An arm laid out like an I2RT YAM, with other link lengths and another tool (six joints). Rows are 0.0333 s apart.
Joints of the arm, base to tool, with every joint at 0 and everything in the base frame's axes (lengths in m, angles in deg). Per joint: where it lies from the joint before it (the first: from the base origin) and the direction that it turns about. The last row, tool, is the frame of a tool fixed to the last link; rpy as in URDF.
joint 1: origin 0 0 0.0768 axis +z
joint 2: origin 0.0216 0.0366 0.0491 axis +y
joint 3: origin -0.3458 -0.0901 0 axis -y
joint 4: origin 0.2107 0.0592 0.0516 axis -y
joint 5: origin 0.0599 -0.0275 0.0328 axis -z
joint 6: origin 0.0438 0 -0.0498 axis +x
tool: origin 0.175 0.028 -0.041 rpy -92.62 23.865 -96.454
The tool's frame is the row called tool.
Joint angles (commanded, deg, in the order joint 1, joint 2, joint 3, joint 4, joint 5, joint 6), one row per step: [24.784 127.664 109.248 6.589 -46.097 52.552]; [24.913 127.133 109.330 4.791 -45.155 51.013]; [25.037 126.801 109.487 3.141 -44.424 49.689]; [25.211 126.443 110.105 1.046 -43.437 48.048]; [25.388 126.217 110.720 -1.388 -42.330 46.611]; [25.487 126.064 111.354 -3.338 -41.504 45.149]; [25.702 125.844 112.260 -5.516 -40.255 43.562]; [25.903 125.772 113.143 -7.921 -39.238 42.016]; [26.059 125.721 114.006 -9.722 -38.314 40.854]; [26.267 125.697 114.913 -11.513 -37.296 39.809]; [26.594 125.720 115.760 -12.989 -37.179 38.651]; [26.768 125.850 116.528 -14.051 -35.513 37.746]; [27.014 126.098 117.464 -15.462 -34.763 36.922]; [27.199 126.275 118.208 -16.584 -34.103 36.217]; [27.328 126.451 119.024 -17.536 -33.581 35.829]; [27.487 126.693 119.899 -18.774 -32.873 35.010]
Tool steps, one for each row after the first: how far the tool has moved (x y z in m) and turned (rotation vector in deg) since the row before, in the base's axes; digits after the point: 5 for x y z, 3 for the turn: [-0.00075 -0.00102 -0.00122 -1.173 -0.450 -0.559]; [-0.00077 -0.00066 -0.00209 -1.080 -0.251 -0.366]; [-0.00030 -0.00056 -0.00058 -1.254 -0.610 -0.480]; [-0.00003 -0.00077 -0.00302 -1.455 -0.007 -0.595]; [0.00012 -0.00102 -0.00202 -1.241 -0.384 -0.362]; [0.00055 -0.00063 -0.00075 -1.390 -0.651 -0.587]; [-0.00033 -0.00072 -0.00294 -1.518 -0.221 -0.353]; [0.00046 -0.00064 -0.00107 -1.128 -0.372 -0.382]; [0.00046 -0.00033 -0.00106 -1.125 -0.308 -0.429]; [-0.00316 0.00178 -0.00008 -0.781 -0.442 0.574]; [0.00432 -0.00076 -0.00203 -1.134 -0.696 -1.071]; [0.00044 0.00078 -0.00210 -0.932 -0.194 -0.169]; [0.00052 0.00035 -0.00159 -0.785 -0.226 -0.176]; [0.00083 0.00031 -0.00014 -0.499 -0.149 -0.210]; [0.00092 0.00001 -0.00191 -0.890 -0.286 -0.189]
